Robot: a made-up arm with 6 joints.
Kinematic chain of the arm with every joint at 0, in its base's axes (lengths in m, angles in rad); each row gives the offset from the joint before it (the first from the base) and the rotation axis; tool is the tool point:
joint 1: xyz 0 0 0.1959 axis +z
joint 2: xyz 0 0.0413 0 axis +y
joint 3: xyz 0 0 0.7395 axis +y
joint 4: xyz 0 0 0.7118 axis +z
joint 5: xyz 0 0 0 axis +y
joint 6: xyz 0 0 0.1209 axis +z
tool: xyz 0 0 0
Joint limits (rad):
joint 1: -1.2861..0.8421
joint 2: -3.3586..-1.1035
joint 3: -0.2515..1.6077
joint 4: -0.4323..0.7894
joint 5: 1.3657..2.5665
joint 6: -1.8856..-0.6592
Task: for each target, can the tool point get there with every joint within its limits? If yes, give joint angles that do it. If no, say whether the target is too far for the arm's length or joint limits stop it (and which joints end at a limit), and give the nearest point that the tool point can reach.
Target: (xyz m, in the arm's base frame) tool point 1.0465 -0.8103 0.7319
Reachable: no: joint limits stop it (at a limit: joint 1, joint 2, joint 3, joint 4) | nearest point -0.1470 -0.1778 1.0833 | short by 1.396 m
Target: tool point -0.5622 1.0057 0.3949
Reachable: yes | joints -1.0515 -1.9878 1.0614 -0.2629 1.8369 -0.9834
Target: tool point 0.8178 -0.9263 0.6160
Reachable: no: joint limits stop it (at a limit: joint 1, joint 3, joint 4) | nearest point -0.1937 -0.2255 1.0482 | short by 1.304 m
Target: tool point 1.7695 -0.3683 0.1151
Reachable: no: too far | nearest point 0.3948 -0.0822 -1.0917 | short by 1.852 m
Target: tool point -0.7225 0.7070 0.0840
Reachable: yes | joints -0.7678 -2.3944 1.3716 -0.3236 2.0299 -1.3604
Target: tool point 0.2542 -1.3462 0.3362
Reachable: no: joint limits stop it (at a limit: joint 1, joint 3, joint 4) | nearest point -0.5978 -0.6834 0.3484 | short by 1.080 m
